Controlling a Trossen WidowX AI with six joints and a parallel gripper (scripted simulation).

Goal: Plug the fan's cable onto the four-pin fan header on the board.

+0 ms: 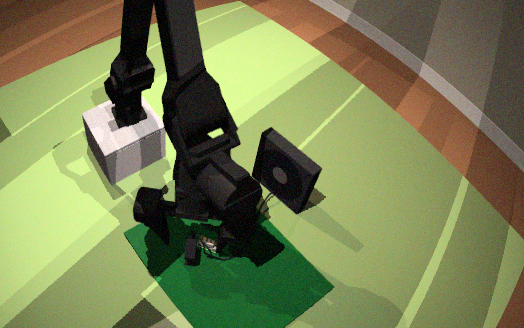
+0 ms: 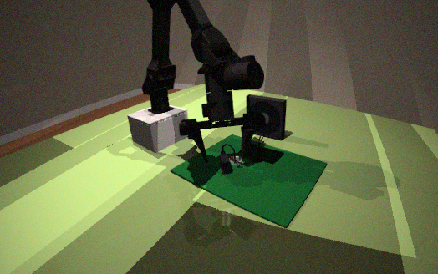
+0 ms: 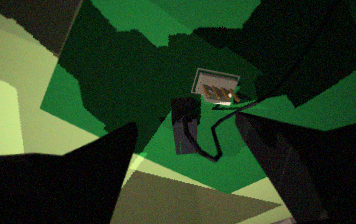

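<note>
Right now my gripper tip is 50 mm short of the board, 40 mm to the right of it and 40 mm above it. From my gripper tip the other things lie so: dark fan plug: 10 mm to the right, 10 mm ahead; black square fan: 200 mm to the left, 40 mm behind, 40 mm above.
</note>
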